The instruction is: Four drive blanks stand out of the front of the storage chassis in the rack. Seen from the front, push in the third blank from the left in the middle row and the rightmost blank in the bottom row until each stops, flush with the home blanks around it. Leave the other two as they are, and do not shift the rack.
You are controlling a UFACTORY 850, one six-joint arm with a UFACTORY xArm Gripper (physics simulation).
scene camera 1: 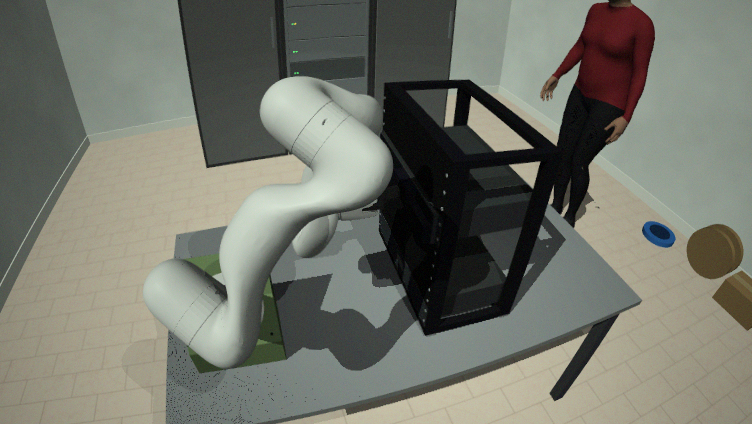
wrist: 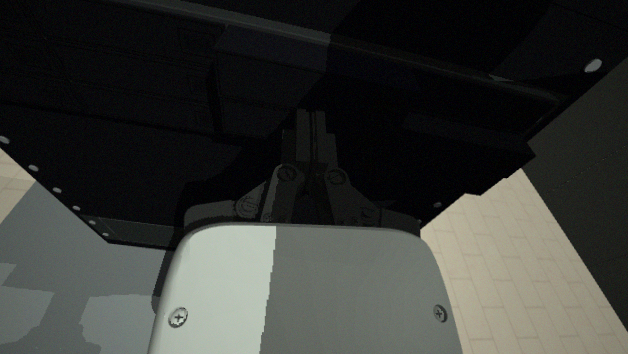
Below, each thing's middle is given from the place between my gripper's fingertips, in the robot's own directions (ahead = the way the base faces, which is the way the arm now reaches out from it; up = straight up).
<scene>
My gripper is now 17 cm short of the black rack (scene camera 1: 453, 186), 10 cm above it and 4 cm to the right of it.
</scene>
